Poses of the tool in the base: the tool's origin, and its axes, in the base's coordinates. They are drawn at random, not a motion.
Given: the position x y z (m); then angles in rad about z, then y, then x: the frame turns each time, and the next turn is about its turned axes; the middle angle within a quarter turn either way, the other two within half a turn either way.
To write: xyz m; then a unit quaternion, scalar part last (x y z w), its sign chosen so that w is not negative. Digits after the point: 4 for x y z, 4 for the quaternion.
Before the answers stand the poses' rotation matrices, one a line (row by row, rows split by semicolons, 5 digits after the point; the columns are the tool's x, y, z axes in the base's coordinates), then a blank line. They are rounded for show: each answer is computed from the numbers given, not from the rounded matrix.
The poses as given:
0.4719 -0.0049 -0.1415 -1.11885 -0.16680 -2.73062
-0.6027 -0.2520 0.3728 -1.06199 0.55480 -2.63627
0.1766 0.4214 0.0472 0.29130 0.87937 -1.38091
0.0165 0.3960 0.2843 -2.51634 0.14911 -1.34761
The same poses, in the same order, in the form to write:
0.43066 -0.79572 0.42586; -0.88711 -0.46002 0.03755; 0.16603 -0.39396 -0.90401
0.41407 -0.88840 0.19823; -0.74233 -0.20355 0.63837; -0.52677 -0.41148 -0.74377
0.61077 -0.77883 -0.14276; 0.18313 -0.03647 0.98241; -0.77034 -0.62618 0.12035
-0.80182 0.24702 0.54412; -0.57881 -0.09467 -0.80995; -0.14856 -0.96438 0.21888

0.4719 -0.0049 -0.1415 -0.8359 0.5033 -0.1770 0.1291
-0.6027 -0.2520 0.3728 -0.7683 0.5306 0.1069 0.3416
0.1766 0.4214 0.0472 -0.6178 0.2410 0.3695 0.6509
0.0165 0.3960 0.2843 -0.1360 0.6100 -0.7272 0.2839

